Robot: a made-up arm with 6 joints.
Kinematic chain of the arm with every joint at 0, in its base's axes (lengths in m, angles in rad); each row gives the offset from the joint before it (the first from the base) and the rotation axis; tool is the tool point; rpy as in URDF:
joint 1: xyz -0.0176 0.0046 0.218 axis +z
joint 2: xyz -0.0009 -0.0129 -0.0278 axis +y
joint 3: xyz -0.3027 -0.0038 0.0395 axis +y
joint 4: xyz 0.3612 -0.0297 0.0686 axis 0.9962 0 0.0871
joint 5: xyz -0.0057 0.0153 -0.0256 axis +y
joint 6: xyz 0.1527 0.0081 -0.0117 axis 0.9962 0 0.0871
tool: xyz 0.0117 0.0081 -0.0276 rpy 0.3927 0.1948 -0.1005
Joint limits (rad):
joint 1: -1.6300..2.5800
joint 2: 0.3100..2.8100
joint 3: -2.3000..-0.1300
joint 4: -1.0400..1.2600
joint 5: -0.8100..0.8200
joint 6: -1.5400..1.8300
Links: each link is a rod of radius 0.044 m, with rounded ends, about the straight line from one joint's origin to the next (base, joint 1, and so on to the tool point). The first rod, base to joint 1, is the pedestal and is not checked.
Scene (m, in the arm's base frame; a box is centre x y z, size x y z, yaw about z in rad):
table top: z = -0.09
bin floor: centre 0.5 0.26 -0.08 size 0.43 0.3 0.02 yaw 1
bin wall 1: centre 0.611 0.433 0.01 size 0.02 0.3 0.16 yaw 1
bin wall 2: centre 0.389 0.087 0.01 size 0.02 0.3 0.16 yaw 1
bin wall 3: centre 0.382 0.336 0.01 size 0.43 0.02 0.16 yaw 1
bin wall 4: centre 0.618 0.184 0.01 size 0.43 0.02 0.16 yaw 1
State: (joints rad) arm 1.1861 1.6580 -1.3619 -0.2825 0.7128 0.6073
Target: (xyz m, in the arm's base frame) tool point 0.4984 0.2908 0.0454
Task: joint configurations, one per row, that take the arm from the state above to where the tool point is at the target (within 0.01 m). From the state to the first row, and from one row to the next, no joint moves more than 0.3 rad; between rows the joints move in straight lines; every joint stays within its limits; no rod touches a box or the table.
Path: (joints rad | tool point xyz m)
1: 0.9035 1.8174 -1.5047 -0.3638 0.6279 0.6026 | 0.3585 0.3878 0.2498
2: 0.6209 1.9768 -1.6474 -0.4450 0.5430 0.5978 | 0.4984 0.2908 0.2284
3: 0.6180 2.1395 -1.6524 -0.4518 0.4936 0.6015 | 0.5043 0.2949 0.1374
4: 0.6151 2.3022 -1.6574 -0.4586 0.4442 0.6051 | 0.4984 0.2908 0.0454

